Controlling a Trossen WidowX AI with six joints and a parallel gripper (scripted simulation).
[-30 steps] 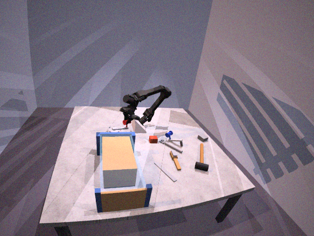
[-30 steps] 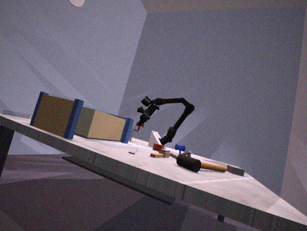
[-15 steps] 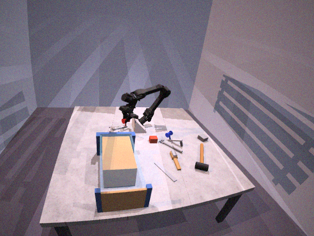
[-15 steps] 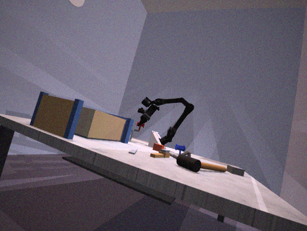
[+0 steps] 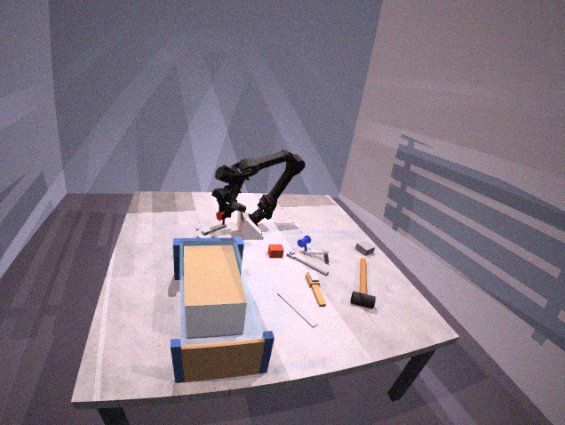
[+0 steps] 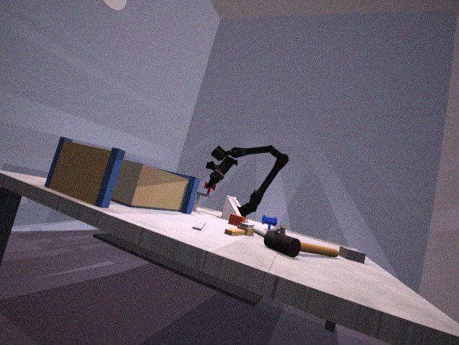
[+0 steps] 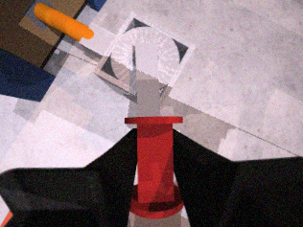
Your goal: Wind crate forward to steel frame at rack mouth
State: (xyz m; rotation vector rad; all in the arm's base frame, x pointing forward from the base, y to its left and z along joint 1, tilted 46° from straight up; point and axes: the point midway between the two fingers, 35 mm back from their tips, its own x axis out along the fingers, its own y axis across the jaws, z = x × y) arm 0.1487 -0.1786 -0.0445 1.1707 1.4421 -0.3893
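Now: the winch handle 30 mm below my gripper tip, 20 mm to the right of it and 10 mm ahead of it. From my gripper tip the other things lie so: red winch handle grip: 10 mm to the left, 10 mm behind; pale winch body: 100 mm below, 80 mm to the right, 40 mm ahead; clear-panelled cubby: 460 mm ahead, 30 mm to the right, 20 mm below.
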